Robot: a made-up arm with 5 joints.
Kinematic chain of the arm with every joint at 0, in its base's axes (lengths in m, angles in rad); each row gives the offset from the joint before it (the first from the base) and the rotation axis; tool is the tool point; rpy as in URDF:
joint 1: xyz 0 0 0.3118 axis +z
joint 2: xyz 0 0 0 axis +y
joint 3: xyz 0.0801 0 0.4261 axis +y
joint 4: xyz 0.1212 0 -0.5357 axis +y
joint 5: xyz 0.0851 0 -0.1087 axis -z
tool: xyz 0 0 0 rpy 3.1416 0 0
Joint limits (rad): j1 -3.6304..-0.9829 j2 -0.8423..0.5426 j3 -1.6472..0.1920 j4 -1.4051..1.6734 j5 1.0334..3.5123
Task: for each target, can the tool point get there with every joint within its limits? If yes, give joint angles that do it. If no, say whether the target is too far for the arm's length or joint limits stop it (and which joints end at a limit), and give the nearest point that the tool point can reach.
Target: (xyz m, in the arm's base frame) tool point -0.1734 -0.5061 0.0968
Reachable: yes | joints -1.9009 0.4053 -0.8209 1.3270 1.7949
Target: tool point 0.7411 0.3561 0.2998
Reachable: no: joint limits stop it (at a limit: joint 2, joint 3) | nearest point 0.1051 0.0505 0.1797 | short by 0.716 m
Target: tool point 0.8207 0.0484 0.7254
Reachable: no: joint limits stop it (at a limit: joint 1) | nearest point 0.2301 -0.3452 0.7254 | short by 0.710 m
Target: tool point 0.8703 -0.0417 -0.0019
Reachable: no: joint limits stop it (at a limit: joint 1) | nearest point 0.2869 -0.4305 -0.0019 | short by 0.701 m
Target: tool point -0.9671 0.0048 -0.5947
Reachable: no: too far | nearest point -0.6206 0.0031 0.0335 | short by 0.717 m
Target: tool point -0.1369 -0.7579 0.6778
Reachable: yes | joints -1.7495 0.2771 -1.3466 -1.0489 3.2132
